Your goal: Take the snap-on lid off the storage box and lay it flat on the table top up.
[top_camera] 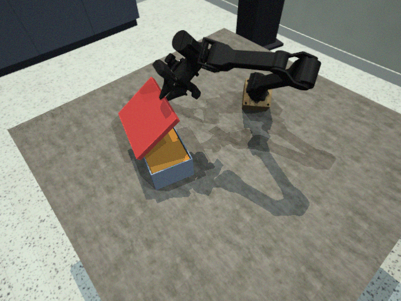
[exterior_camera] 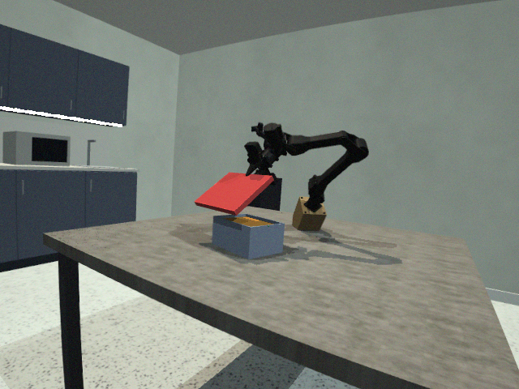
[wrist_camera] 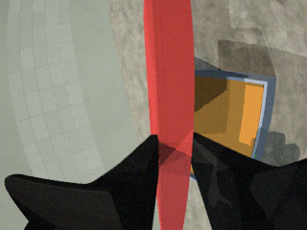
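The red lid is 9 cm ahead of my hand and 7 cm below it. The rest, counted from my hand: blue storage box 21 cm below, 8 cm ahead, 7 cm to the left.
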